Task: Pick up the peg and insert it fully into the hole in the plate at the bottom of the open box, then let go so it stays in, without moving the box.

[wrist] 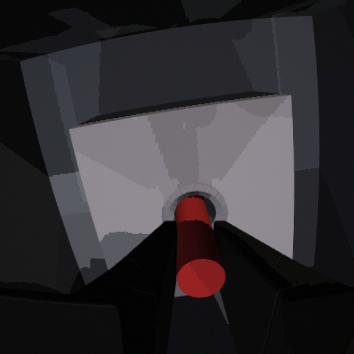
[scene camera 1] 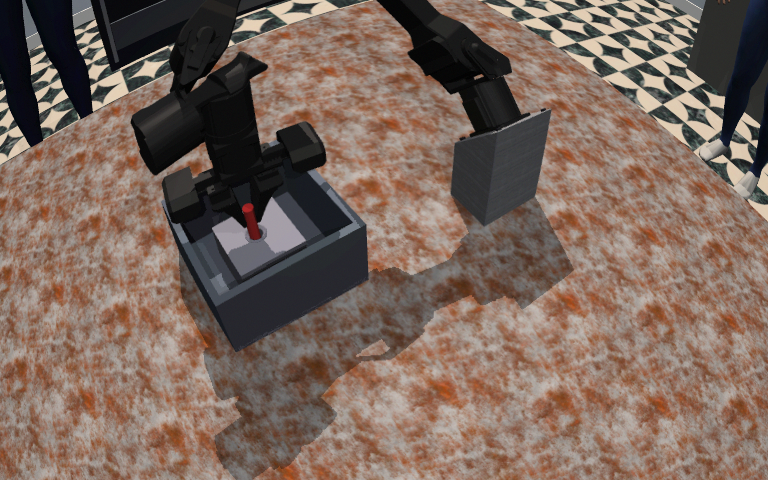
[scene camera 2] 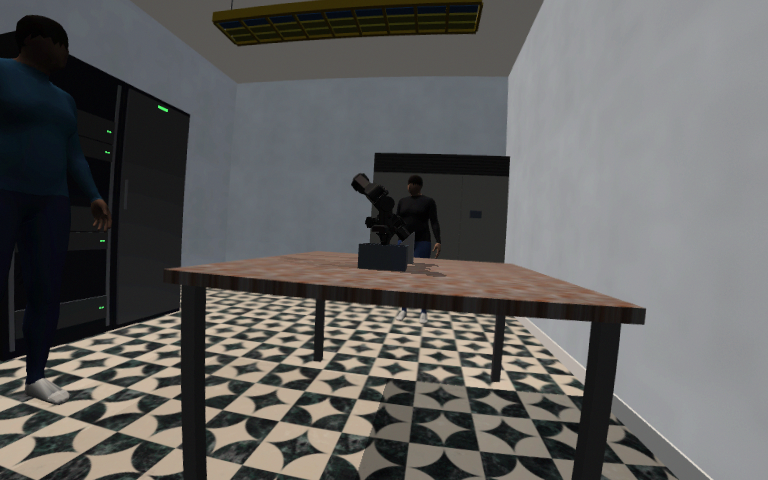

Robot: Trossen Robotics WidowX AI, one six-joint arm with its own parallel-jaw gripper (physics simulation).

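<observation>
A red peg stands nearly upright with a slight tilt, its lower end at the mouth of the ringed hole in the pale plate. A dark gap shows beside the peg in the hole; how deep its tip sits is hidden. The plate lies at the bottom of the open dark grey box. My gripper reaches down into the box and is shut on the peg. In scene camera 2 the box walls hide the peg and the plate.
A grey block-shaped piece at the end of a black arm link stands right of the box. The box walls rise close around the gripper. The mottled table carries them. Two people stand beyond the table's edges.
</observation>
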